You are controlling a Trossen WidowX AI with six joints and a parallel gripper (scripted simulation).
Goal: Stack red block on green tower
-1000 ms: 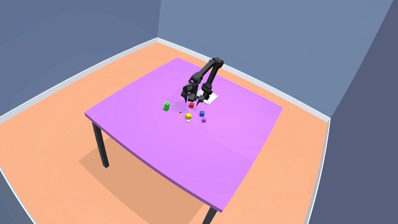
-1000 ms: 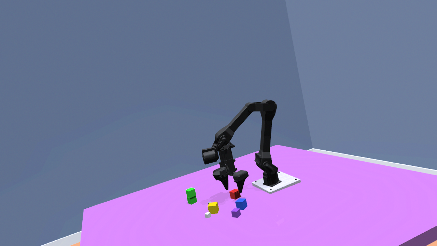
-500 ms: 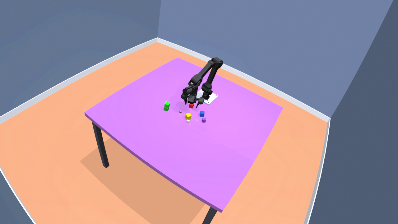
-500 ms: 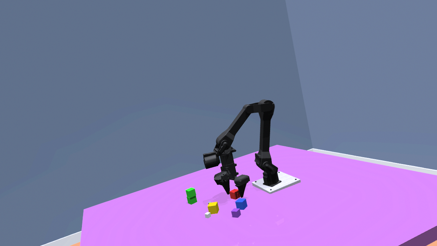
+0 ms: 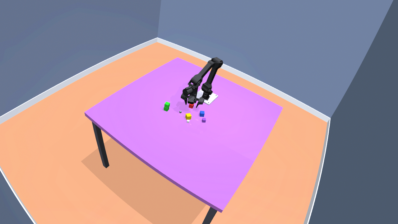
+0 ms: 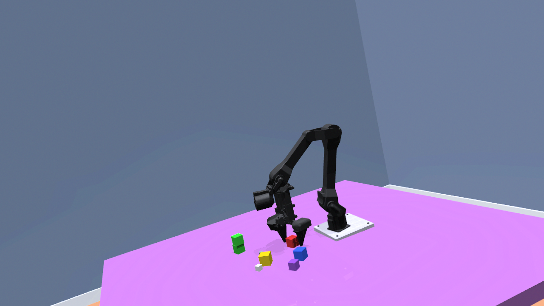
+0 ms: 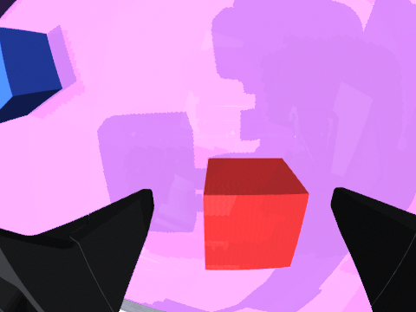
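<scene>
My gripper tip is now 1 cm below the red block. The rest, counted from my gripper tip: blue block 5 cm ahead, 12 cm to the left, 1 cm above; tiny grey block 11 cm ahead, 5 cm to the right; yellow block 14 cm ahead, 3 cm to the left, 1 cm above.
</scene>
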